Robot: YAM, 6 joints.
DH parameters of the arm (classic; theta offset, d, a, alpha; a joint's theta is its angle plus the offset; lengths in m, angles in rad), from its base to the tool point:
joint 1: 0 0.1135 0.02 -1.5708
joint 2: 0 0 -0.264 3.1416
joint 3: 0.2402 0 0.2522 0
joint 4: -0.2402 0 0.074 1.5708
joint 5: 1.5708 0 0 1.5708
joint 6: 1.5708 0.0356 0 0
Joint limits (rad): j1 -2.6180..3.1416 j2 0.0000..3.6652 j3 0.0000..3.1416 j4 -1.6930..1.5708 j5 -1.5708..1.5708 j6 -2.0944..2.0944
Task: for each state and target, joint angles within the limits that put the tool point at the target. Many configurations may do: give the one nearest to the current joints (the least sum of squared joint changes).
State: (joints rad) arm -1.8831 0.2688 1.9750 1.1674 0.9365 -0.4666
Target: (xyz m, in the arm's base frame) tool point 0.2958 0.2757 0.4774
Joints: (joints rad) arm -2.4590 0.3603 2.0371 1.1105 0.8748 -0.4666
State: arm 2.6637 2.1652 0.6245 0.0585 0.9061 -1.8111
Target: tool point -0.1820 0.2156 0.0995
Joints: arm 2.3770 1.7629 0.6613 0.0422 0.9813 -1.8111
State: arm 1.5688 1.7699 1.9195 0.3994 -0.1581 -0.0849
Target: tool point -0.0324 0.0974 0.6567
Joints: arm 1.8020 1.1397 1.8495 0.4242 -0.2619 -0.0849
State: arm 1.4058 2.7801 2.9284 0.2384 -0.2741 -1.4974
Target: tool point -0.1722 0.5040 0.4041
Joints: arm 1.8733 2.8782 3.1416 0.9566 -0.4113 -1.4974
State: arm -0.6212 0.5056 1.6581 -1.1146 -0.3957 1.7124
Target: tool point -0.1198 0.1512 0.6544
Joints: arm -0.8397 0.8464 2.4696 -0.3850 -0.3370 1.7124
